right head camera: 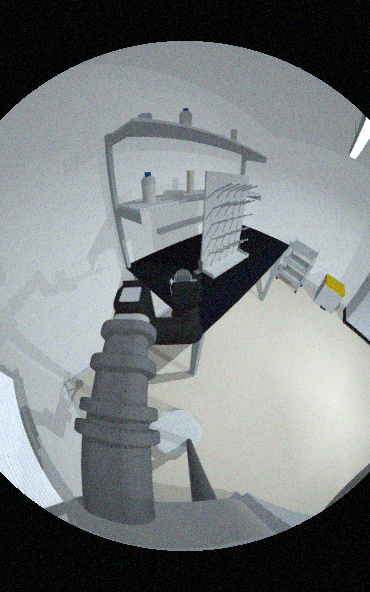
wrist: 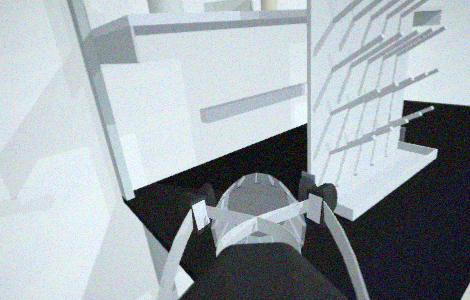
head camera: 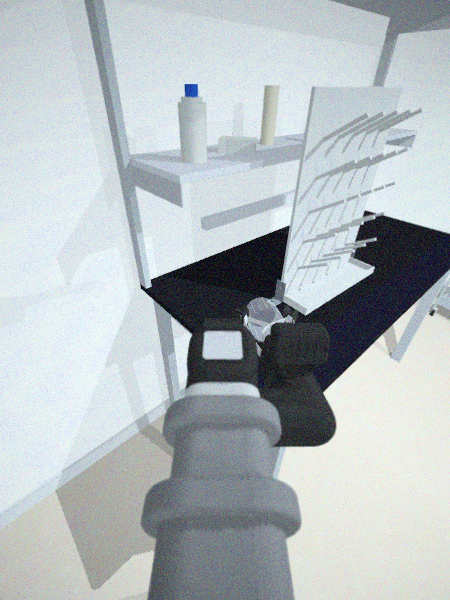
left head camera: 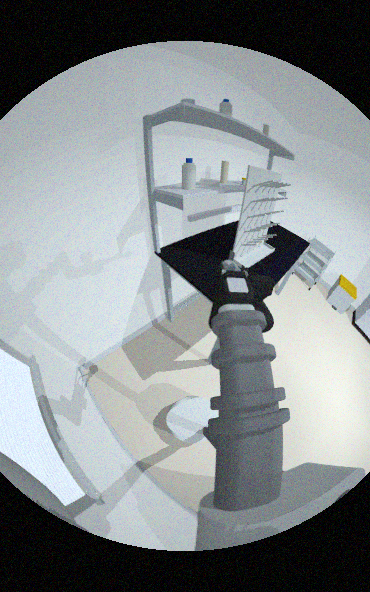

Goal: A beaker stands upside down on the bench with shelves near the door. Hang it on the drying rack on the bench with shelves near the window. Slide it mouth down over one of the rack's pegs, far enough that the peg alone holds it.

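Where they show: gripper, fingertip midpoint: [right head camera: 182, 275] [wrist: 256, 195] [head camera: 263, 310] [left head camera: 230, 266]; robot's base at its link origin: [right head camera: 175, 430] [left head camera: 191, 418].
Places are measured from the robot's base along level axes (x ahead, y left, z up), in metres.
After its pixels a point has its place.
Note:
The clear beaker [head camera: 264, 311] @[x 0.530, y -0.082, z 1.180 m] [left head camera: 230, 265] @[x 0.539, y -0.079, z 1.179 m] [right head camera: 183, 275] @[x 0.531, y -0.090, z 1.182 m] [wrist: 257, 192] @[x 0.528, y -0.089, z 1.178 m] is between the two fingers of my gripper [wrist: 256, 195] @[x 0.566, y -0.087, z 1.153 m], which is shut on it. Its mouth direction is hard to tell. In the views the beaker appears over the near left part of the black bench top [head camera: 400, 250] @[x 1.378, y -0.870, z 0.888 m] [right head camera: 165, 272] @[x 0.948, y 0.014, z 0.887 m] [wrist: 415, 245] @[x 0.787, y -0.381, z 0.888 m], to the left of the foot of the drying rack. The white drying rack [head camera: 322, 112] @[x 0.992, y -0.255, z 1.469 m] [left head camera: 254, 175] @[x 1.005, y -0.271, z 1.467 m] [right head camera: 212, 182] @[x 0.996, y -0.260, z 1.456 m] [wrist: 320, 25] @[x 0.981, y -0.242, z 1.298 m] stands upright, with rows of pegs slanting up to the right. The pegs are bare. The wrist body hides the beaker's lower part.
A shelf [head camera: 195, 172] @[x 0.887, y 0.070, z 1.345 m] behind the rack carries a white bottle [head camera: 193, 132] @[x 0.986, y 0.079, z 1.421 m] with a blue cap and a tan cylinder [head camera: 270, 115] @[x 1.317, y -0.167, z 1.438 m]. A shelf post [head camera: 117, 150] @[x 1.043, y 0.309, z 1.364 m] [wrist: 95, 85] @[x 1.025, y 0.291, z 1.218 m] rises at the bench's left corner. A cart and a yellow-lidded bin [left head camera: 343, 295] @[x 1.255, y -2.460, z 0.285 m] [right head camera: 329, 294] @[x 1.274, y -2.442, z 0.267 m] stand beyond.

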